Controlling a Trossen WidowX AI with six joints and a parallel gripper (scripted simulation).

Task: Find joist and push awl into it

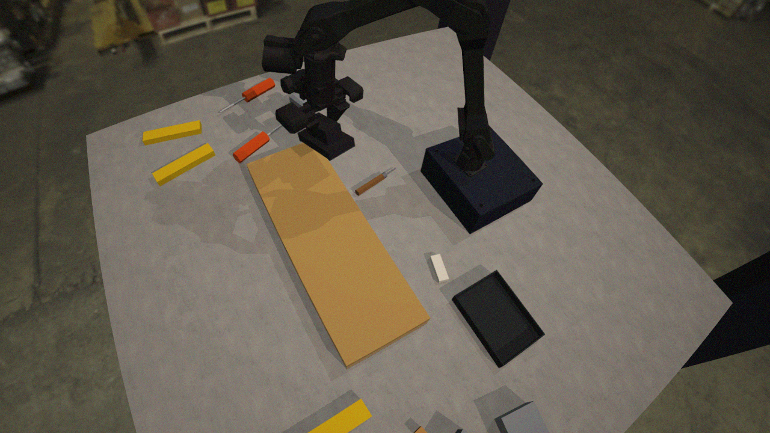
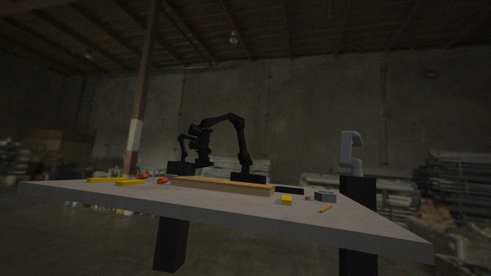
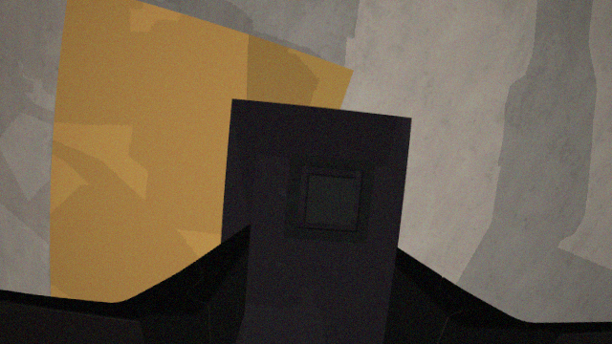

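My gripper tip is 3 cm to the left of the square light and 3 cm below it. Also, from my gripper tip: small white block (5 cm behind, 37 cm to the left, 12 cm below); stud finder (1 cm to the right, 2 cm above); awl (9 cm behind, 11 cm to the left, 12 cm below).
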